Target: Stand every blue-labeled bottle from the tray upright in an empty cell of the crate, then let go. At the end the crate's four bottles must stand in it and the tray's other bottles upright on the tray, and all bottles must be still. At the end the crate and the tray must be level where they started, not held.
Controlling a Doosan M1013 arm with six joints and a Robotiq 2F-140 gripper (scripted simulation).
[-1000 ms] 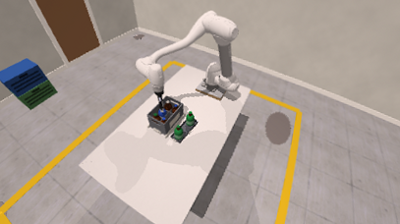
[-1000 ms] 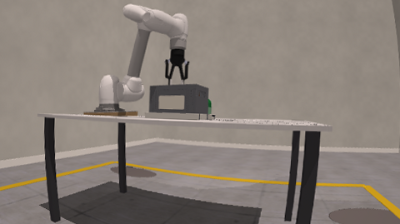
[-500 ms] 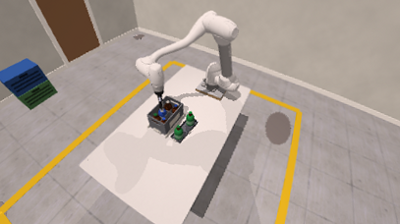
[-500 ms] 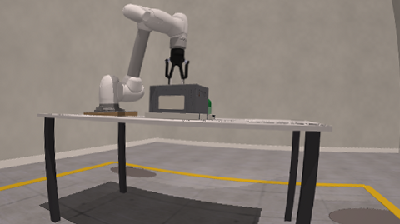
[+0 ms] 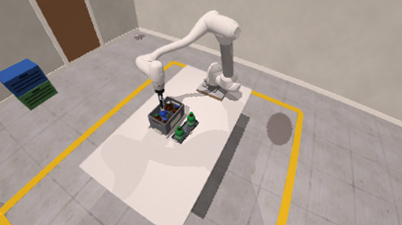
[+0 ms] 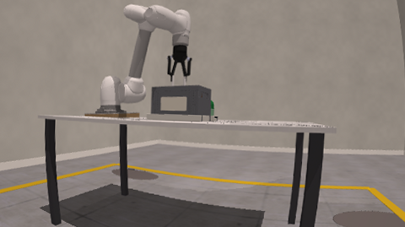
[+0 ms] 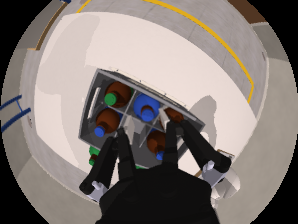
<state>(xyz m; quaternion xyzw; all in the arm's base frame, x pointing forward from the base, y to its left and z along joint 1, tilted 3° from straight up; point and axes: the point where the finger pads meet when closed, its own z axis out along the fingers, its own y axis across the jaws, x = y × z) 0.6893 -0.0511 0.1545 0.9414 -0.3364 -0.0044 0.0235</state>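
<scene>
My hand is 110 mm above the blue-labeled bottle. The rest, counted from my hand: grey crate: 120 mm below, 40 mm to the left, 10 mm behind; then tray: 230 mm to the left, 190 mm below, 50 mm behind; then green bottle: 240 mm to the left, 110 mm below, 40 mm ahead.
</scene>
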